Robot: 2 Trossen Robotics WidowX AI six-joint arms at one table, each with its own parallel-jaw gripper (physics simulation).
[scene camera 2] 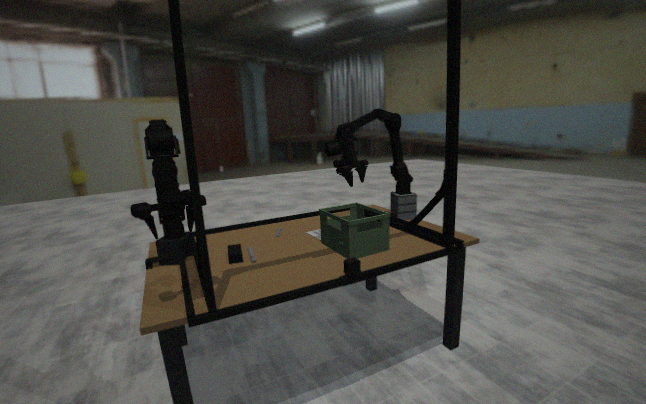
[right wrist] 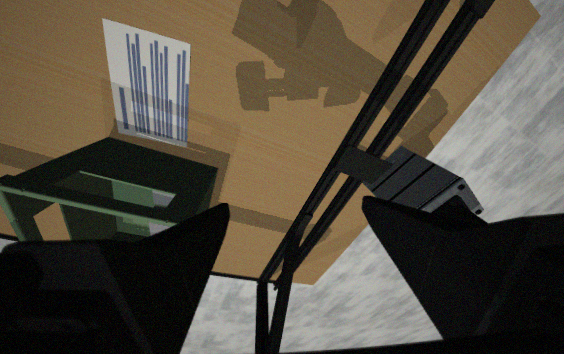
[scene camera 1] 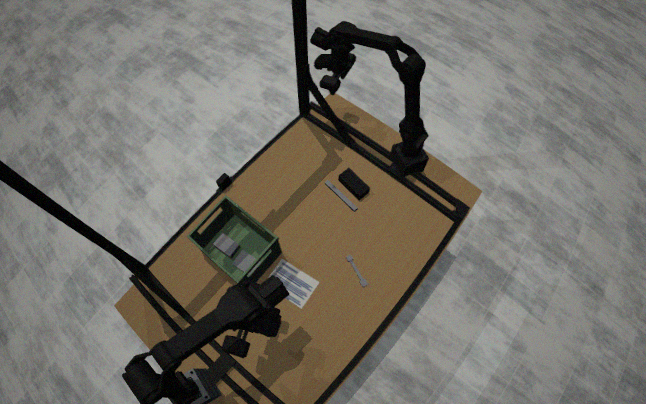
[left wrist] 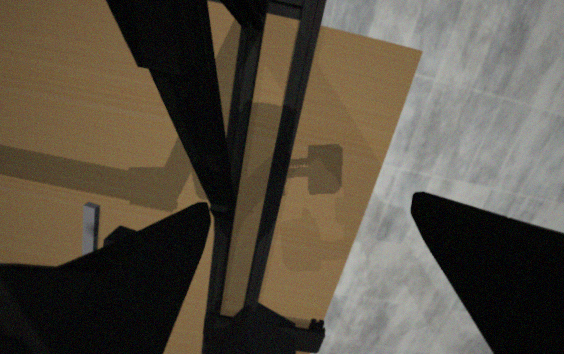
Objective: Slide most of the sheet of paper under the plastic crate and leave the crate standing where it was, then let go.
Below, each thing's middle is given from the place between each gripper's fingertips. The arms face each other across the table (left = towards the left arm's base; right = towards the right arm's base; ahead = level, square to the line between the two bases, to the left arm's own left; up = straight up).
Now: the green plastic crate (scene camera 1: pixel 263 245) 110 mm ahead of my left hand, 640 mm to the right of it and 120 mm below it. From my left hand the other things lie so: printed sheet of paper (scene camera 1: pixel 300 286): 310 mm ahead, 600 mm to the right, 190 mm below.
I see my right gripper 20 mm past the printed sheet of paper, 190 mm to the right of it and 200 mm above it. Round my right hand: green plastic crate: 220 mm behind, 150 mm to the left, 130 mm below.
